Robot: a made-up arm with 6 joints. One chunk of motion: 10 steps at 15 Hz.
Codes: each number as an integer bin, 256 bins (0 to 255) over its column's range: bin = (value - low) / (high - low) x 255, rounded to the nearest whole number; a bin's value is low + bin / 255 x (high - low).
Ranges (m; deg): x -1.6..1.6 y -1.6..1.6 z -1.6..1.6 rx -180..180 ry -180..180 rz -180..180
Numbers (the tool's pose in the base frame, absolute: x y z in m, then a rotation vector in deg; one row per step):
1: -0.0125 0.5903 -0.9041 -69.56 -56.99 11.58
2: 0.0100 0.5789 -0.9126 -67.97 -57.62 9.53
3: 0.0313 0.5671 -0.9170 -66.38 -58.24 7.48
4: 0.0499 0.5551 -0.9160 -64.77 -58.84 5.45
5: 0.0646 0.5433 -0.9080 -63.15 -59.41 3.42
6: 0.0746 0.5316 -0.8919 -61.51 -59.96 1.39
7: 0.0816 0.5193 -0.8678 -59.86 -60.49 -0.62
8: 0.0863 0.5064 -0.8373 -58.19 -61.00 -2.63
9: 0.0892 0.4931 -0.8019 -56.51 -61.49 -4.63
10: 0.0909 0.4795 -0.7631 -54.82 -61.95 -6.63
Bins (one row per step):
1: 127 175 55 78 87 136
2: 128 174 55 79 87 134
3: 130 173 54 80 86 133
4: 131 172 55 82 86 131
5: 133 171 55 83 85 130
6: 133 170 56 84 85 128
7: 134 169 58 85 85 127
8: 134 168 61 86 84 126
9: 135 167 64 87 84 124
10: 135 166 67 89 84 123

